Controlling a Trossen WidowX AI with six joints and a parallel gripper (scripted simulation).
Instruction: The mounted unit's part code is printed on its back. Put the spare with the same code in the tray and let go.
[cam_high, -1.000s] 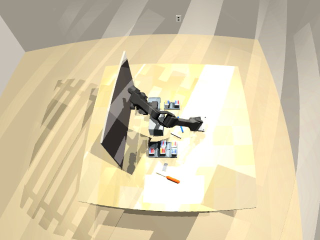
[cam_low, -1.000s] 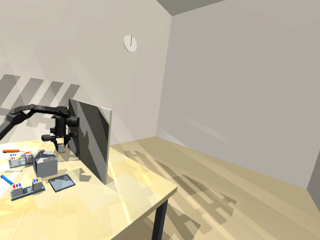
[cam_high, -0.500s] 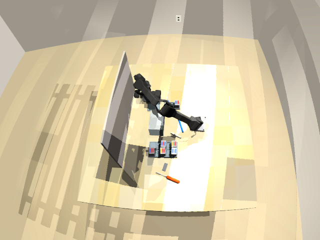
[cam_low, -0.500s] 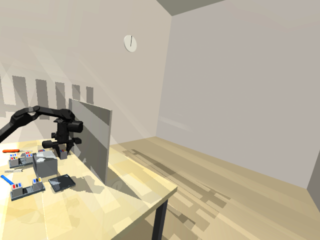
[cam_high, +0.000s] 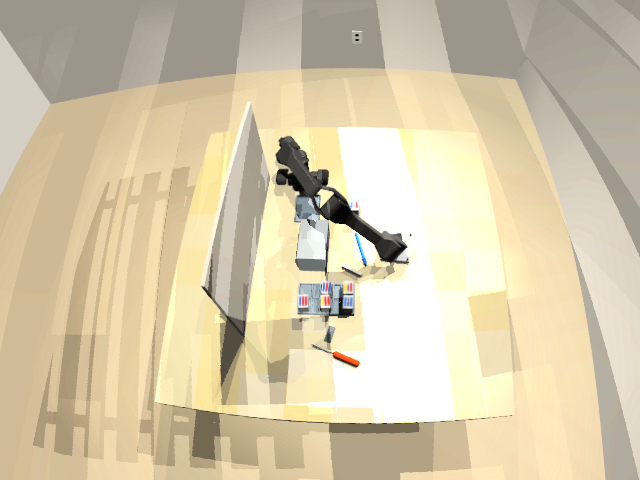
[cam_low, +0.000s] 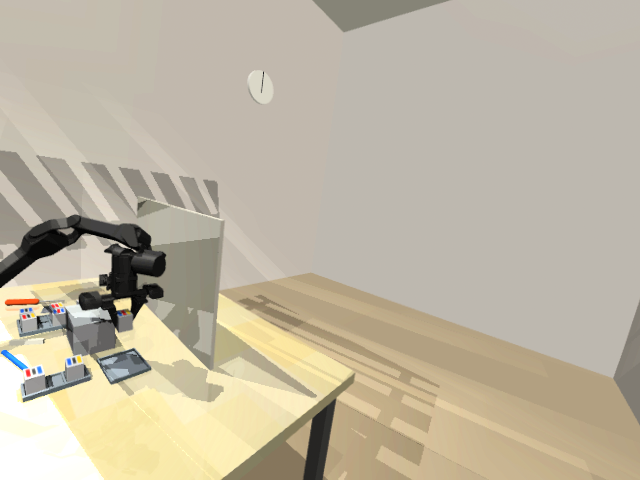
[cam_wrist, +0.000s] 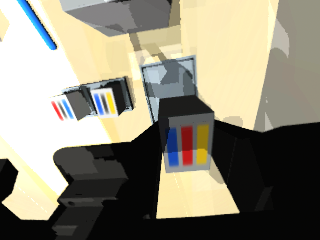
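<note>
Right now the flat bluish tray is 12 cm below my gripper tip. From my gripper tip the other things lie so: tall mirror panel (20 cm ahead, 17 cm to the left, 10 cm above); then mounted unit (2 cm behind, 20 cm to the left, 8 cm below); then blue pen (20 cm behind, 19 cm to the left, 12 cm below).
</note>
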